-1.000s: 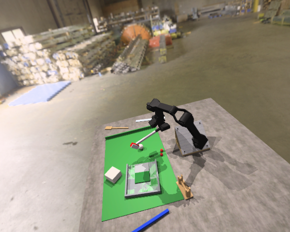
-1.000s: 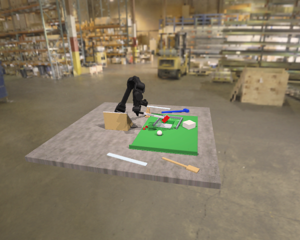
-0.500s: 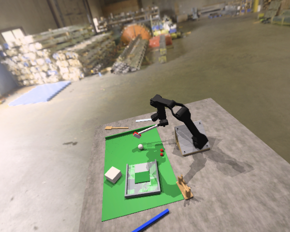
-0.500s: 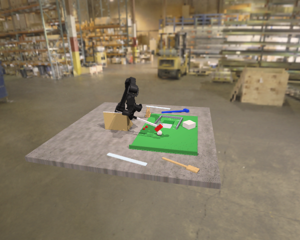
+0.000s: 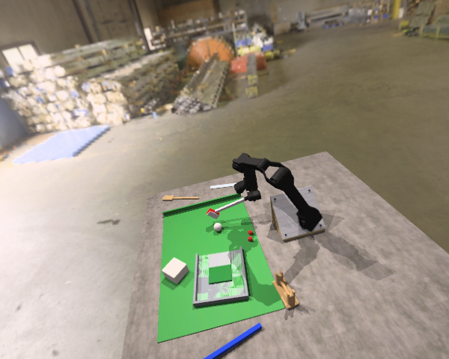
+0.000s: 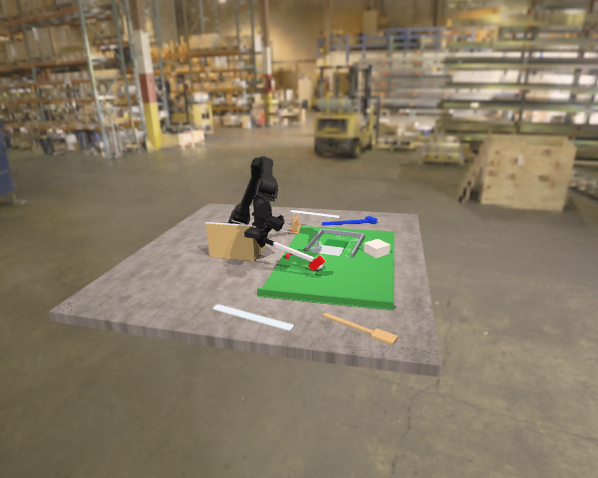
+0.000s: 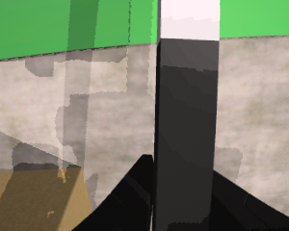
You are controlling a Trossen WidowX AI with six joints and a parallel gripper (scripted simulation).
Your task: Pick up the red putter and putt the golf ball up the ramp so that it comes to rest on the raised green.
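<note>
Right now the red putter is 12 cm ahead of my gripper tip, 1 cm to the right of it and 1 cm below it. Round my gripper tip: white golf ball: 22 cm ahead, 8 cm below, 4 cm to the left; then wooden stand: 47 cm to the left, 7 cm below, 3 cm ahead; then green mat: 28 cm ahead, 15 cm to the left, 10 cm below.
</note>
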